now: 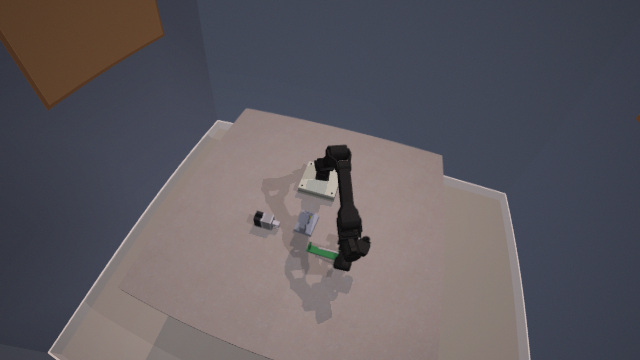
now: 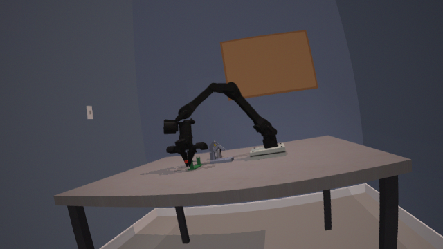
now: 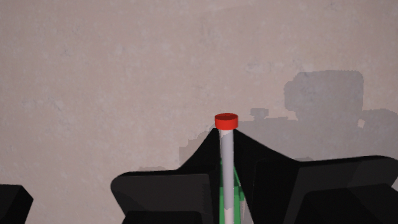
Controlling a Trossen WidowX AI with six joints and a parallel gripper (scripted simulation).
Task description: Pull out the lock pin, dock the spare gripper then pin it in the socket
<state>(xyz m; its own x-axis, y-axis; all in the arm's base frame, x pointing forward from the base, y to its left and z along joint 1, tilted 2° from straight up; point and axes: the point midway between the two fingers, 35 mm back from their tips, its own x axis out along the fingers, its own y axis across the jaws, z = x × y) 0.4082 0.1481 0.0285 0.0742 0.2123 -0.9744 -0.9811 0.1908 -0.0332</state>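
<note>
My gripper tip is 10 cm to the left of the green cradle and 2 cm past it. From my gripper tip the other things lie so: mount block: 20 cm to the right, 13 cm behind, 3 cm above; then spare gripper: 36 cm to the right, 11 cm behind.
</note>
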